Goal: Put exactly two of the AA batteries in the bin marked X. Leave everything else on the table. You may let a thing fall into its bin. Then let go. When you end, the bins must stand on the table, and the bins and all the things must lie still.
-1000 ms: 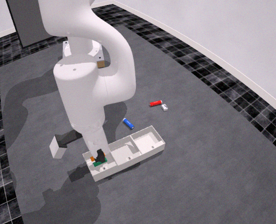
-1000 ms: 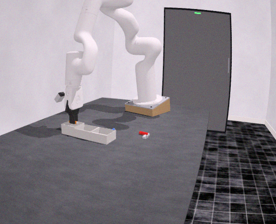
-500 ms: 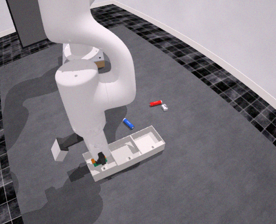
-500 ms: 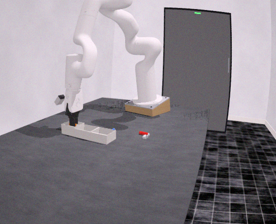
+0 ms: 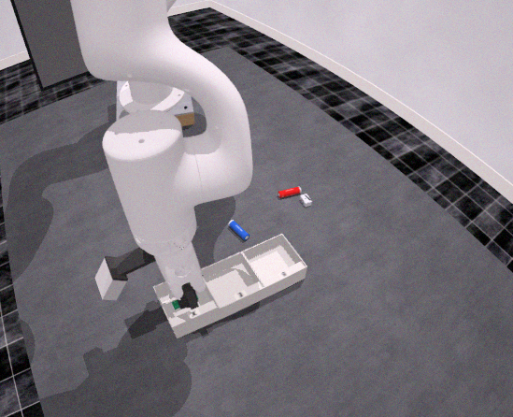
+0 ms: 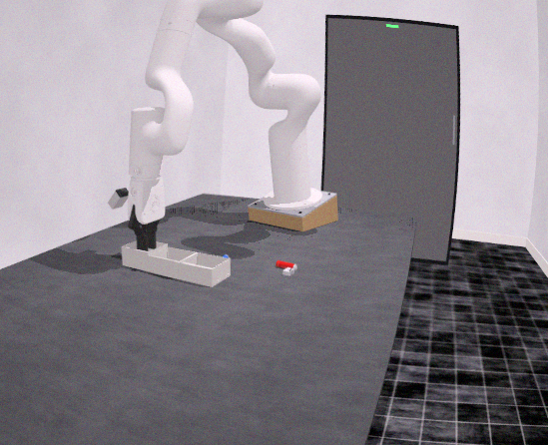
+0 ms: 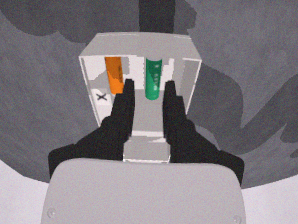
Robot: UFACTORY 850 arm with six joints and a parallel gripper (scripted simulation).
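My hand is 4 cm above the green AA battery. From my hand the other things lie so: blue battery (10 cm behind, 16 cm to the left, 5 cm below); then orange AA battery (3 cm ahead, 1 cm to the right, 4 cm below); then white three-compartment tray (1 cm ahead, 8 cm to the left, 3 cm below).
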